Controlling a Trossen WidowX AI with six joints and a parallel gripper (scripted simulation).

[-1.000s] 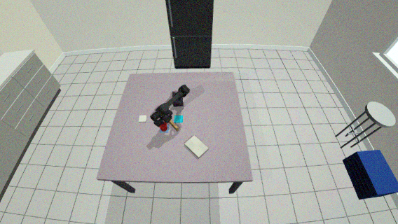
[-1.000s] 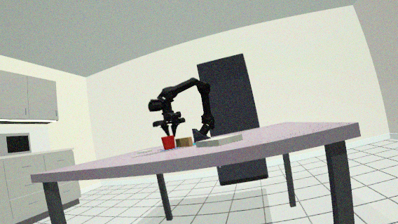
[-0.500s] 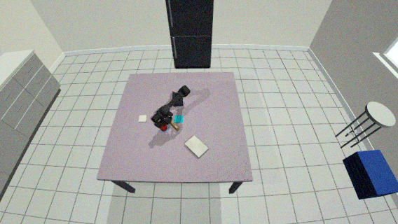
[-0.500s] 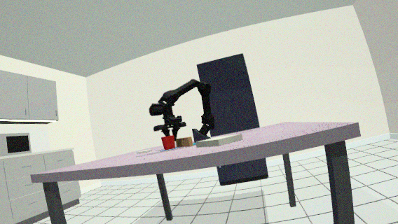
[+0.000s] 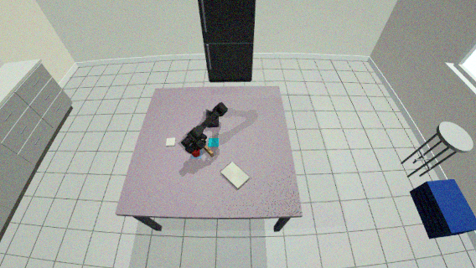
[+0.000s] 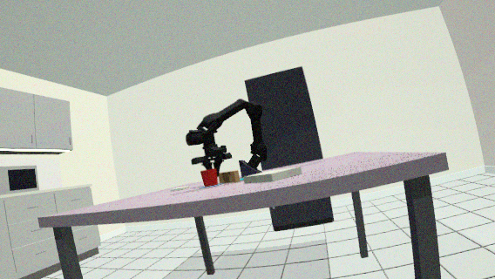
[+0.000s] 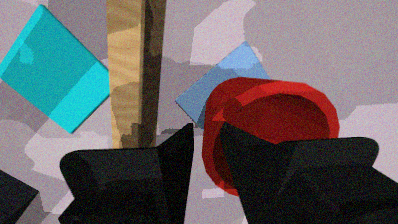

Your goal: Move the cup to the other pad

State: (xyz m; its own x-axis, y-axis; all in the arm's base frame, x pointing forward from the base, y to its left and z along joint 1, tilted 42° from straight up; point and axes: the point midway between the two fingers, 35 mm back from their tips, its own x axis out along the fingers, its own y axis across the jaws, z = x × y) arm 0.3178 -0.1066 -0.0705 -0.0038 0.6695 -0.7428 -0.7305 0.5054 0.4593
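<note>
Right now my gripper tip is 40 mm above the light blue pad, 30 mm short of it and 20 mm to the left of it. The rest, counted from my gripper tip: cyan pad (120 mm to the left, 70 mm behind, 40 mm below); then red cup (30 mm ahead, 20 mm to the right); then wooden bar (50 mm to the left, 20 mm below, 20 mm behind).
</note>
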